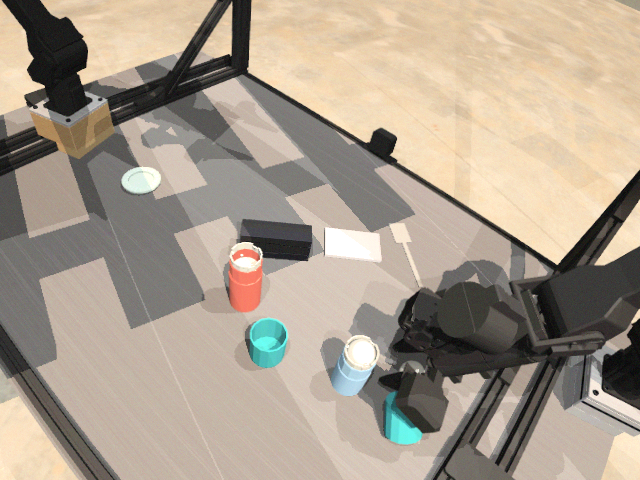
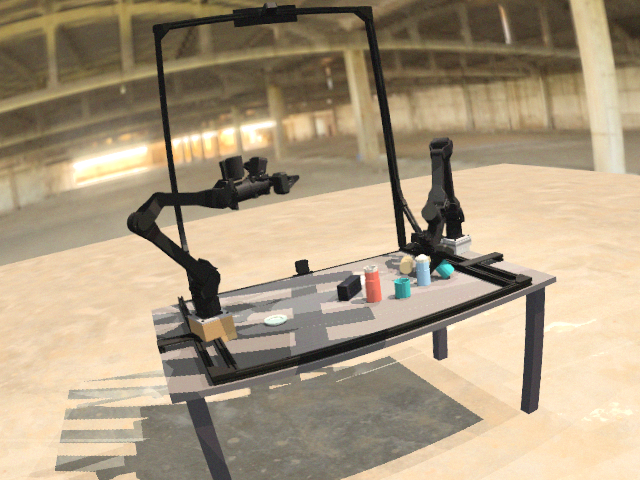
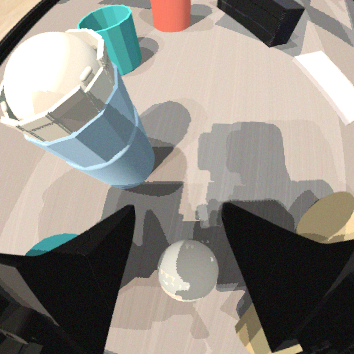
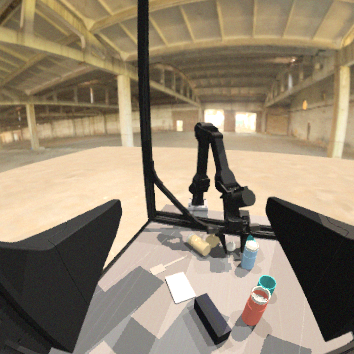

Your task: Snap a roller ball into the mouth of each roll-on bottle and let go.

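Where they show: left gripper, between the fingertips: (image 1: 387, 364) (image 3: 178, 210) (image 4: 233, 252); right gripper, between the fingertips: (image 2: 290, 177) (image 4: 194, 205); left arm's base, origin of its link: (image 1: 622, 381) (image 2: 454, 236) (image 4: 197, 202); right arm's base, origin of its link: (image 1: 68, 103) (image 2: 208, 314).
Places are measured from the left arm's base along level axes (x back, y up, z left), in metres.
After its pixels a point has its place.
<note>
The blue bottle (image 1: 351, 376) @[x -0.349, y 0.001, z 0.192 m] (image 2: 423, 274) @[x -0.367, y -0.018, z 0.188 m] (image 3: 122, 155) @[x -0.336, y -0.008, z 0.155 m] (image 4: 248, 260) @[x -0.373, y -0.018, z 0.164 m] stands upright with a white ball (image 1: 361, 352) @[x -0.352, y 0.039, z 0.178 m] (image 3: 50, 72) in its mouth. The red bottle (image 1: 245, 291) @[x -0.526, y -0.004, z 0.157 m] (image 2: 372, 288) @[x -0.554, y -0.013, z 0.156 m] (image 3: 171, 14) @[x -0.516, y -0.036, z 0.137 m] (image 4: 253, 312) @[x -0.559, y 0.003, z 0.128 m] stands upright; its rim is open, with a pale surface lower inside. A loose white ball (image 3: 188, 270) @[x -0.283, y -0.023, z 0.124 m] (image 4: 231, 246) @[x -0.292, y -0.030, z 0.124 m] lies on the table, seen between the spread fingers of my left gripper (image 1: 388, 363) @[x -0.313, y -0.040, z 0.129 m] (image 3: 178, 210) @[x -0.313, y -0.040, z 0.129 m] (image 4: 233, 252) @[x -0.313, y -0.040, z 0.129 m], which is open, low, beside the blue bottle and not gripping the ball. My right gripper (image 2: 295, 179) @[x -0.679, y 0.344, z -0.016 m] is open and empty, high above the table.
A teal cup (image 1: 267, 346) @[x -0.469, y -0.056, z 0.186 m] (image 2: 402, 289) @[x -0.482, y -0.029, z 0.211 m] stands between the bottles. Another teal piece (image 1: 402, 423) @[x -0.270, y -0.010, z 0.208 m] (image 2: 445, 268) @[x -0.282, y -0.019, z 0.209 m], seemingly tilted, is beside my left gripper. Tan cylinders (image 4: 199, 245) @[x -0.302, y -0.019, z 0.007 m] (image 2: 406, 265) @[x -0.304, y -0.027, z 0.036 m], a black box (image 1: 276, 240) @[x -0.543, y -0.013, z 0.049 m], a white slab (image 1: 352, 244) @[x -0.449, y -0.052, z -0.048 m], a spatula (image 1: 410, 258) @[x -0.352, y -0.056, z -0.083 m] and a mint dish (image 1: 141, 180) @[x -0.833, y -0.053, z 0.040 m] lie around.
</note>
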